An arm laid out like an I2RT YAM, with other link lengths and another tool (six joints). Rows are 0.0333 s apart.
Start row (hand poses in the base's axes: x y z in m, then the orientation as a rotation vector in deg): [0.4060 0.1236 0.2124 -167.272 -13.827 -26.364]
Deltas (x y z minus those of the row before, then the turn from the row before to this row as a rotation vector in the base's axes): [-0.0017 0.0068 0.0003 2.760 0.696 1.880]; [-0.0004 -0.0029 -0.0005 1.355 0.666 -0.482]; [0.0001 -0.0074 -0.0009 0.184 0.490 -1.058]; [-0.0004 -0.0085 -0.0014 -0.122 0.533 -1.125]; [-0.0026 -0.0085 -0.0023 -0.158 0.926 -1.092]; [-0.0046 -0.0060 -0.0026 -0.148 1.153 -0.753]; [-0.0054 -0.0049 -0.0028 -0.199 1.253 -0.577]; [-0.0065 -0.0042 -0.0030 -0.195 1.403 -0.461]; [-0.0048 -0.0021 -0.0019 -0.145 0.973 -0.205]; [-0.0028 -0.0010 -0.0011 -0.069 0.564 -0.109]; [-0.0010 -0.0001 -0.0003 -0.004 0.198 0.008]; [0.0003 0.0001 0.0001 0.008 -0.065 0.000]
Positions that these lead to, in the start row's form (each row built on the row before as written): [0.4043 0.1304 0.2127 -164.208 -15.595 -25.033]; [0.4039 0.1275 0.2122 -163.102 -14.400 -24.182]; [0.4040 0.1201 0.2113 -163.241 -12.760 -23.693]; [0.4036 0.1116 0.2099 -163.684 -11.097 -23.154]; [0.4010 0.1031 0.2076 -164.194 -9.412 -22.039]; [0.3964 0.0971 0.2050 -164.640 -8.162 -20.526]; [0.3910 0.0922 0.2022 -165.099 -7.154 -18.831]; [0.3845 0.0880 0.1992 -165.532 -6.283 -16.892]; [0.3797 0.0859 0.1973 -165.811 -5.845 -15.523]; [0.3769 0.0849 0.1962 -165.952 -5.602 -14.726]; [0.3759 0.0848 0.1959 -165.975 -5.580 -14.437]; [0.3762 0.0849 0.1960 -165.961 -5.590 -14.531]
